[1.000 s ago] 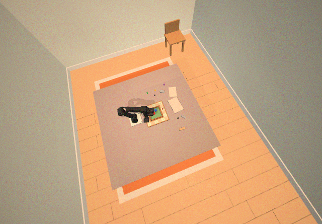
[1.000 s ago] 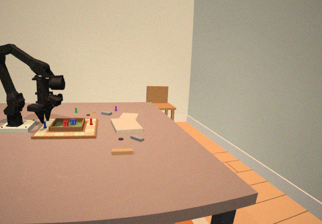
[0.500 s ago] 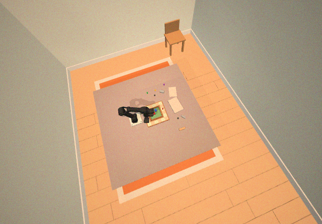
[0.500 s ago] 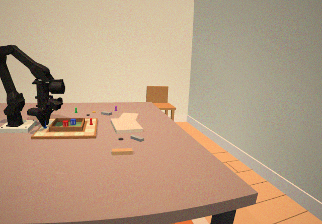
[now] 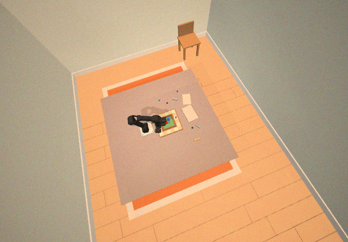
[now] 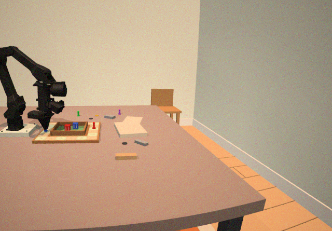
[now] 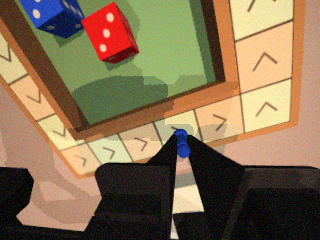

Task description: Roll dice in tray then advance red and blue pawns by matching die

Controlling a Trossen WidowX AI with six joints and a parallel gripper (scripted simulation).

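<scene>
My gripper tip is 11 cm short of the green tray, 4 cm to the right of it and 2 cm above it. From my gripper tip the other things lie so: green pawn 36 cm to the left, 6 cm ahead, 1 cm below; then red pawn 22 cm ahead, 8 cm to the left; then blue pawn 1 cm above.
</scene>
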